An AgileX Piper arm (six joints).
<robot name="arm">
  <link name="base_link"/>
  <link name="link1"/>
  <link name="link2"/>
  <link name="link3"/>
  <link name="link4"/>
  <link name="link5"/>
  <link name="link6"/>
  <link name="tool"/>
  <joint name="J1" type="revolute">
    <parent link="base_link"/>
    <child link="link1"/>
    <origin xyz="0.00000 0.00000 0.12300"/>
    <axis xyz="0 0 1"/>
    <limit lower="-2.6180" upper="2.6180"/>
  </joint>
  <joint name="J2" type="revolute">
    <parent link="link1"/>
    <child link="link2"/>
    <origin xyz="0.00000 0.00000 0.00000"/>
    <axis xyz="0 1 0"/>
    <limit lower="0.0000" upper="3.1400"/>
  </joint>
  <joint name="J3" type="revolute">
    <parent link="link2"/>
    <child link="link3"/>
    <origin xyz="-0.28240 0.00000 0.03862"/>
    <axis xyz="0 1 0"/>
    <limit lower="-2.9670" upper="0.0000"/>
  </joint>
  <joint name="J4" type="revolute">
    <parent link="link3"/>
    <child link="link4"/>
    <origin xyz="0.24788 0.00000 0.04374"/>
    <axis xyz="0.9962 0 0.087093"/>
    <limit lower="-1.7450" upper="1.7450"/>
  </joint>
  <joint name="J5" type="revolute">
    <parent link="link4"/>
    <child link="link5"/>
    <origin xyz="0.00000 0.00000 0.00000"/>
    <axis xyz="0 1 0"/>
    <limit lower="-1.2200" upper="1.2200"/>
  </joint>
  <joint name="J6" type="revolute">
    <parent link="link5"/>
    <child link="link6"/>
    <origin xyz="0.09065 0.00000 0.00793"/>
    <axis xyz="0.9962 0 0.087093"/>
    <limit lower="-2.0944" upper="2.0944"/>
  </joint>
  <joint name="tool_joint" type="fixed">
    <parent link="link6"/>
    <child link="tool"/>
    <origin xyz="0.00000 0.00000 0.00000" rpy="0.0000 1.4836 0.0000"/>
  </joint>
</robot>
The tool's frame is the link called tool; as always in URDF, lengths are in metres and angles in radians.
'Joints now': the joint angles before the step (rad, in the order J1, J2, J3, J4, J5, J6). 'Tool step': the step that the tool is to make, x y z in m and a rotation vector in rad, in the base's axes. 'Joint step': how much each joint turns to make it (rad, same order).
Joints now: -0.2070, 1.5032, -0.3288, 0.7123, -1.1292, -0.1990
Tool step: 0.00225, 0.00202, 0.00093, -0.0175, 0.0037, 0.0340
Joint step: 0.0001, 0.0000, 0.0000, -0.0384, -0.0001, 0.0000
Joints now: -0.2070, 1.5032, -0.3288, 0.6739, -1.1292, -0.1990
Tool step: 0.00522, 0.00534, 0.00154, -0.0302, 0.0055, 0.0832
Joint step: 0.0000, 0.0000, 0.0000, -0.0926, 0.0061, 0.0109
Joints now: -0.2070, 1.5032, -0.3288, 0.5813, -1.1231, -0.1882
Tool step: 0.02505, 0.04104, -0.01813, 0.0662, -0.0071, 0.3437
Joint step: 0.0976, 0.0979, -0.0001, -0.2848, -0.0154, 0.2078
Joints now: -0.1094, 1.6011, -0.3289, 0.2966, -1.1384, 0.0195
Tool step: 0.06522, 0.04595, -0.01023, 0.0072, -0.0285, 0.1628
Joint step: 0.1730, 0.2015, -0.2237, 0.0101, -0.0048, 0.0055
